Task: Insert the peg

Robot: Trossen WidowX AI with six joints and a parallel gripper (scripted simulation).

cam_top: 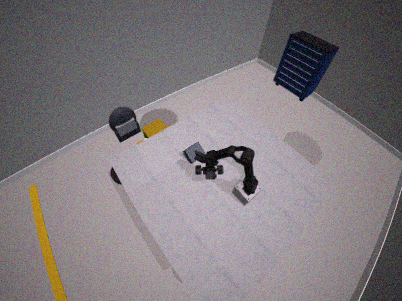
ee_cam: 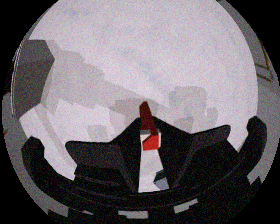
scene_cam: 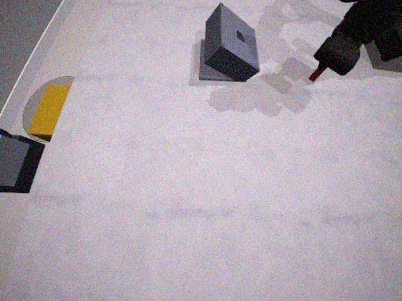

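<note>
Right now my gripper tip is 21 cm short of the grey sloped panel, 2 cm to the left of it and 1 cm below it. Round my gripper tip: red peg: 2 cm above.
</note>
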